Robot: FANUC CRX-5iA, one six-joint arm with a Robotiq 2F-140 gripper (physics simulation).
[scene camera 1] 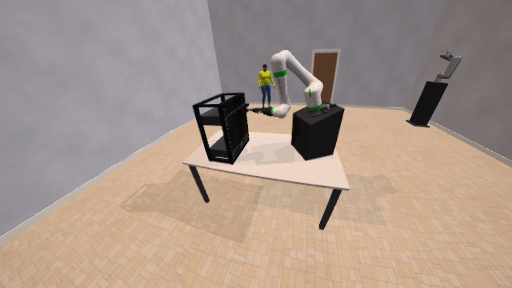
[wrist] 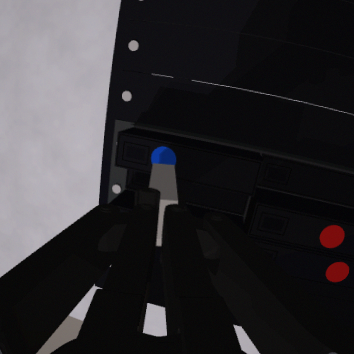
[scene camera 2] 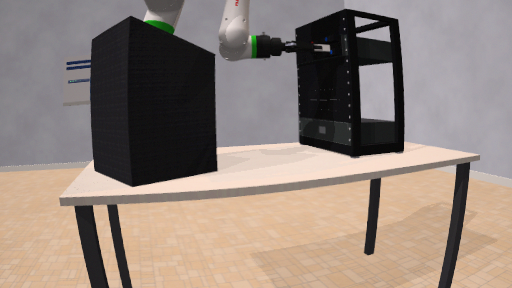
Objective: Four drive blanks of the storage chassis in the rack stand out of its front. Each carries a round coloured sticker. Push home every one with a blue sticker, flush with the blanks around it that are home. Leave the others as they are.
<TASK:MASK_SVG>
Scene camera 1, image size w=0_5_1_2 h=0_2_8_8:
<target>black rack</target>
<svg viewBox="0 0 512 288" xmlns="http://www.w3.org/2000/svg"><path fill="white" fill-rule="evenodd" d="M245 93L221 93L192 105L210 162L233 165L249 142L247 107L249 103L245 103ZM222 126L223 136L209 147L203 125ZM200 115L199 108L214 107ZM221 97L221 103L219 104L205 104Z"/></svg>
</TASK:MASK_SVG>
